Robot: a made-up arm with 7 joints.
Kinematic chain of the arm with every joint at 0, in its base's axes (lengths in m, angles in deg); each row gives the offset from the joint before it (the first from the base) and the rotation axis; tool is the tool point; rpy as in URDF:
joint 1: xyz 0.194 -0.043 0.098 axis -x
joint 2: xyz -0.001 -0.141 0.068 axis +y
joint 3: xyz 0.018 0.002 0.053 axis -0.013 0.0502 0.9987
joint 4: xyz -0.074 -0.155 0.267 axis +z
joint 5: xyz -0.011 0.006 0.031 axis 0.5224 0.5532 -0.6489
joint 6: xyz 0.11 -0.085 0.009 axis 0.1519 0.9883 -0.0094
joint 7: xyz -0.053 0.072 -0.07 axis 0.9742 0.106 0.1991
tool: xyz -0.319 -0.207 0.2 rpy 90 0 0
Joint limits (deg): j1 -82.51..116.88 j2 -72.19..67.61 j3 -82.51..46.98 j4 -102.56..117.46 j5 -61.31..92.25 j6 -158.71..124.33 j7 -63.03..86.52
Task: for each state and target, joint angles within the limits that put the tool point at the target. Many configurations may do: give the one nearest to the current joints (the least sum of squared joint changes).
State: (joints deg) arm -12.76 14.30 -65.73 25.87 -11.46 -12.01 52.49
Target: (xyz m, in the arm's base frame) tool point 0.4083 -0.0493 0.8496
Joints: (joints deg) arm 5.30 67.61 -78.48 17.27 -15.60 14.67 23.80
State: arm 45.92 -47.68 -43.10 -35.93 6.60 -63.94 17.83
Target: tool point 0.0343 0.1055 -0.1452
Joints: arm 30.61 -70.40 -82.51 -43.09 15.36 -54.74 28.06
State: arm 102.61 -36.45 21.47 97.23 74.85 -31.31 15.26
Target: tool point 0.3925 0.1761 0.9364
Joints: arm 62.03 -2.19 35.80 79.86 92.25 -7.30 27.87
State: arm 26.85 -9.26 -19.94 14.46 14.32 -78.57 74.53
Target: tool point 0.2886 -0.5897 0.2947
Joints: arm 17.92 -7.64 -14.08 29.77 20.78 -71.44 86.52
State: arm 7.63 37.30 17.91 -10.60 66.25 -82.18 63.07
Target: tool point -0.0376 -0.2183 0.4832
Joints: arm 3.48 50.72 14.67 -32.86 77.87 -74.65 57.87
